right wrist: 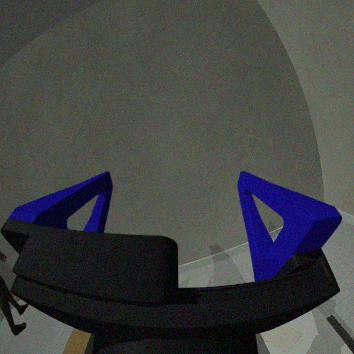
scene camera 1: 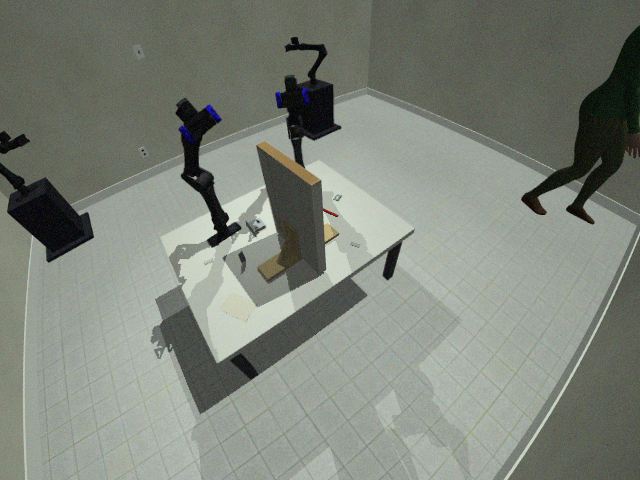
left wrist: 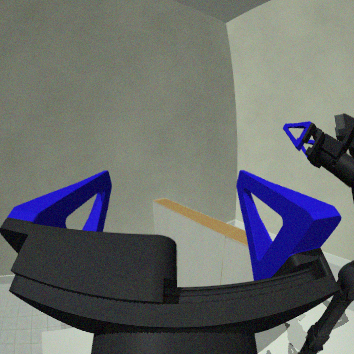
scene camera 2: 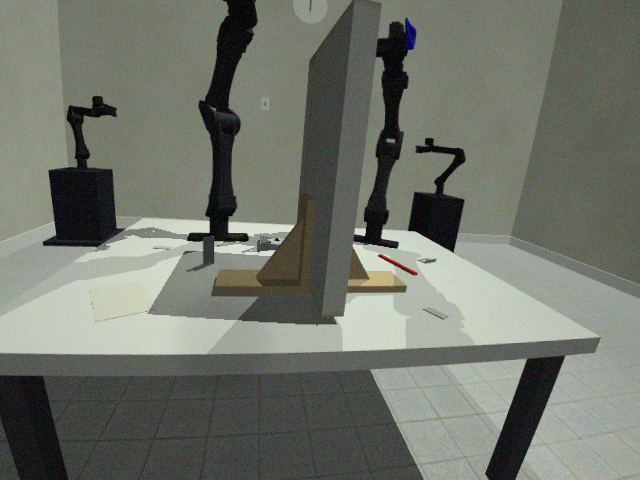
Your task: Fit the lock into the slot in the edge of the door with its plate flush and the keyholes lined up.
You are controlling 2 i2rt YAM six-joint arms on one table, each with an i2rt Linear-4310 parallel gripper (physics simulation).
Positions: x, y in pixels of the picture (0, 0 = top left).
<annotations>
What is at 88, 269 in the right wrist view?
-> My right gripper.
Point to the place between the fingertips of my left gripper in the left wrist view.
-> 173, 177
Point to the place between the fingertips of my right gripper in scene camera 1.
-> At 200, 123
</annotations>
